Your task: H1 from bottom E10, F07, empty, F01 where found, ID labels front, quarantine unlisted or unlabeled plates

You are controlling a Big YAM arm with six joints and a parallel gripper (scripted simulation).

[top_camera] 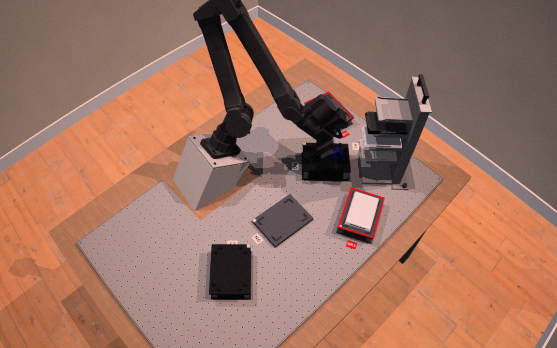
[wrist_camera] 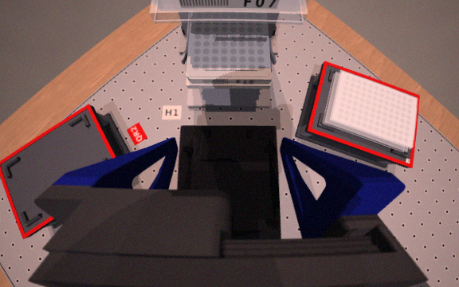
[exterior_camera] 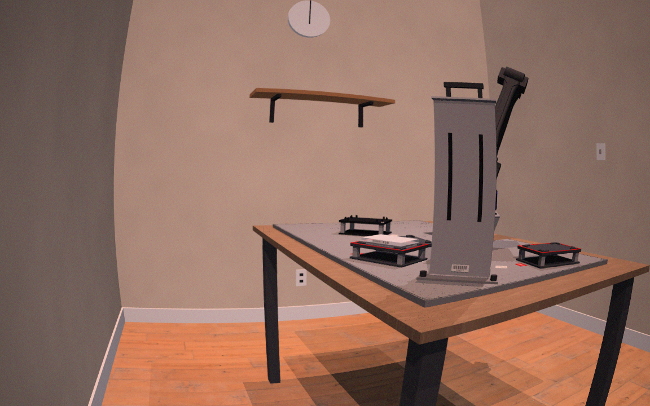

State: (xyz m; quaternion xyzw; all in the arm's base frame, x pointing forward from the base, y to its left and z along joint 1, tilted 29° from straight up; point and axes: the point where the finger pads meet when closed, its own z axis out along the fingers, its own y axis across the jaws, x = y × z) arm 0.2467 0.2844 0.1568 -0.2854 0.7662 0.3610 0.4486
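Right now the black regrip nest RG is 30 mm behind my hand, 30 mm to the right of it and 60 mm below it. The rest, counted from my hand: H1 deck label: 20 mm behind, 120 mm to the left, 110 mm below; then hotel back wall: 140 mm ahead, 160 mm to the left, 80 mm above; then black plate: 80 mm ahead, 100 mm to the left, 130 mm above.
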